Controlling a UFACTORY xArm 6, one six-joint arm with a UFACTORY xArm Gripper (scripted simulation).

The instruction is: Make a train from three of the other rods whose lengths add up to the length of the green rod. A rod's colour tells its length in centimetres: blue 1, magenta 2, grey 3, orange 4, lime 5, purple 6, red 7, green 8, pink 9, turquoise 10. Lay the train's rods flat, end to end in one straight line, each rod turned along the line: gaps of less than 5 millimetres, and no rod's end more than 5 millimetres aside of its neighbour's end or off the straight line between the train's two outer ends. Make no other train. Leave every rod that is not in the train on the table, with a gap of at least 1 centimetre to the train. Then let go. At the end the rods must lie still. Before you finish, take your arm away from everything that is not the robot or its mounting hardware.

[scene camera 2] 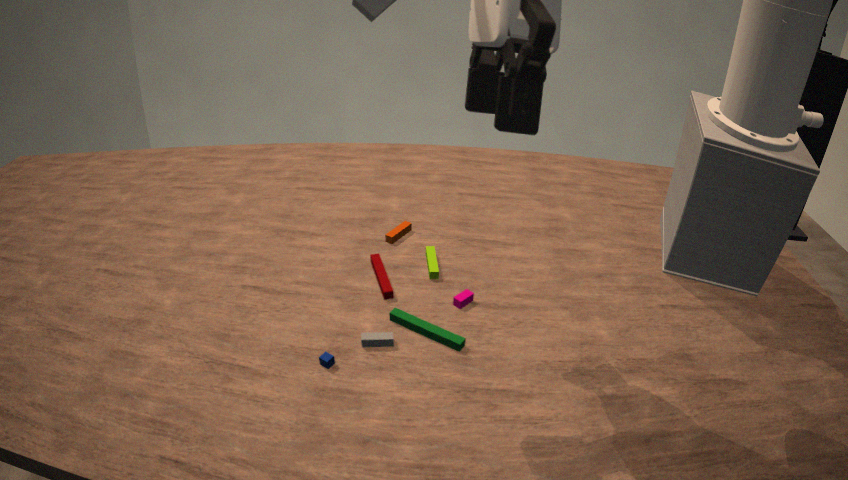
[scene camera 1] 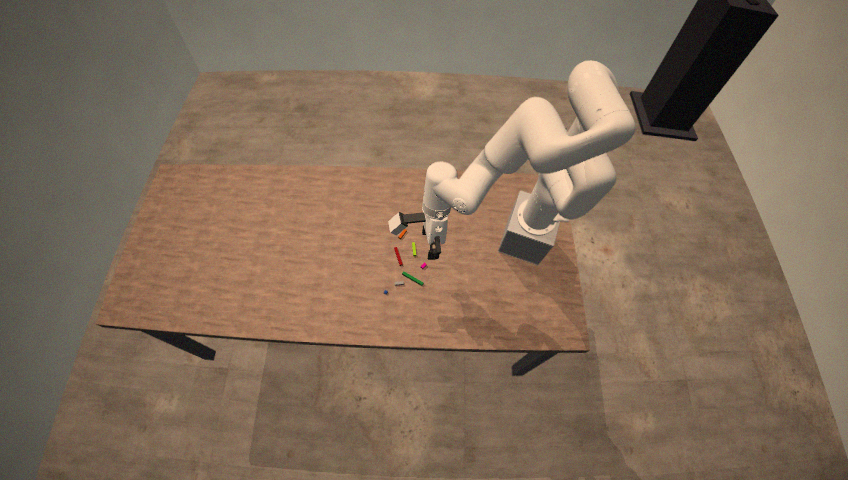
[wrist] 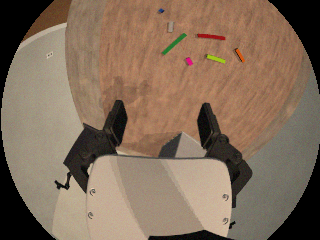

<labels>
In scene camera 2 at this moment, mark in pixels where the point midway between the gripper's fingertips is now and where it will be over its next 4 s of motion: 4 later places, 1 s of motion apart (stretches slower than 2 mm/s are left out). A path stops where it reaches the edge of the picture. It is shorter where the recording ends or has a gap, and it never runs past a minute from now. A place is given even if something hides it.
My gripper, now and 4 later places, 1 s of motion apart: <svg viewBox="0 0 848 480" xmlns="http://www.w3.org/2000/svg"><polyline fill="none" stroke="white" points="497,121 486,204 499,244 396,261 367,274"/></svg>
</labels>
